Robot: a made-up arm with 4 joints. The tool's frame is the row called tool.
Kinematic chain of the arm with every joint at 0, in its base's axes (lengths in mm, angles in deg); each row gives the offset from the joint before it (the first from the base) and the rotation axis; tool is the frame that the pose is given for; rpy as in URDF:
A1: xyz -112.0 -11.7 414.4 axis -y
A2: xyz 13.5 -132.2 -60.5 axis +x
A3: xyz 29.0 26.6 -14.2 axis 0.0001 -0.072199 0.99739
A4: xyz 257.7 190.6 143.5 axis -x
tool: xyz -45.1 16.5 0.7 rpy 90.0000 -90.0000 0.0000
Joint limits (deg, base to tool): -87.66..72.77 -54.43..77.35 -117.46..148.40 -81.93..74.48
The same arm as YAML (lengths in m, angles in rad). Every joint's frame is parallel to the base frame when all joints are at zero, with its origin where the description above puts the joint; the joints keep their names.
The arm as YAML. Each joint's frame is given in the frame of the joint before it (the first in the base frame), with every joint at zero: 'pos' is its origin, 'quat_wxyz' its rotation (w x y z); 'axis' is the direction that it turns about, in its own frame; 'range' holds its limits. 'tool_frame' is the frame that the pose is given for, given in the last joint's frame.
length_unit: m
angle_unit: rad
joints:
  - joint: A1
    pos: [-0.112, -0.0117, 0.4144]
    quat_wxyz: [1.0, 0.0, 0.0, 0.0]
    axis: [0.0, -1.0, 0.0]
    range: [-1.53, 1.2701]
  - joint: A2
    pos: [0.0135, -0.1322, -0.0605]
    quat_wxyz: [1.0, 0.0, 0.0, 0.0]
    axis: [1.0, 0.0, 0.0]
    range: [-0.95, 1.35]
  - joint: A3
    pos: [0.029, 0.0266, -0.0142]
    quat_wxyz: [1.0, 0.0, 0.0, 0.0]
    axis: [0.0001, -0.072199, 0.99739]
    range: [-2.0501, 2.5901]
  - joint: A4
    pos: [0.2577, 0.1906, 0.1435]
    quat_wxyz: [1.0, 0.0, 0.0, 0.0]
    axis: [-1.0, 0.0, 0.0]
    range: [-1.4299, 1.2999]
tool_frame:
  pos: [-0.0451, 0.0165, 0.0007]
  quat_wxyz: [0.5, 0.5, -0.5, 0.5]

